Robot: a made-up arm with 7 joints.
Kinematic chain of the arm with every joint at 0, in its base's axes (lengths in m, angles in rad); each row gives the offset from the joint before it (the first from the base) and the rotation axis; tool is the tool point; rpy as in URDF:
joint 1: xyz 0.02 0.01 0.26 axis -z
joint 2: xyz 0 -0.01 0.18 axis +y
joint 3: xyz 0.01 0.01 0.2 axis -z
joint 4: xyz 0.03 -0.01 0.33 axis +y
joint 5: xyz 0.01 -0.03 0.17 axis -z
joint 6: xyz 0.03 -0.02 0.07 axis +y
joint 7: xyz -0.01 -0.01 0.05 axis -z
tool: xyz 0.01 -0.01 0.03 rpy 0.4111 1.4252 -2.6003
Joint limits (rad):
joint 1: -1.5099..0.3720
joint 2: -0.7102..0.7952
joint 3: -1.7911..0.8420
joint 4: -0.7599..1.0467
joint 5: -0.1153..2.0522
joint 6: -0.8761..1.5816
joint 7: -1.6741..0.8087
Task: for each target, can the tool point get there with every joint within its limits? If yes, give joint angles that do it. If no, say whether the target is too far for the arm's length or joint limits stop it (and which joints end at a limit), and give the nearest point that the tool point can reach.
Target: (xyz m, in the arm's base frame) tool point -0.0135 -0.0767 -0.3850
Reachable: no: joint limits stop it (at a limit: joint 1, joint 2, joint 4, joint 5, joint 6) | nearest point 0.5651 -0.2544 0.5978 | short by 1.154 m
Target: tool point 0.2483 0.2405 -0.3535
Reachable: no: joint limits stop it (at a limit: joint 2, joint 4, joint 5, joint 6) | nearest point 0.4542 0.4484 0.5906 | short by 0.988 m
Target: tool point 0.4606 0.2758 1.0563
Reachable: yes | joints -0.3598 0.3840 -0.7045 0.7464 0.1386 -0.5608 -0.1476
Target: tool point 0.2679 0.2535 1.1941
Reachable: yes | joints -1.1203 0.4586 0.3489 -0.2927 0.9340 0.8901 -1.4473
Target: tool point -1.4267 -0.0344 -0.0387
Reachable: no: too far | nearest point -0.6078 -0.0093 0.8106 | short by 1.180 m
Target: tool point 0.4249 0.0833 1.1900
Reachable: yes | joints -0.4149 0.4204 0.2614 -0.0164 0.4219 0.2485 -1.4556
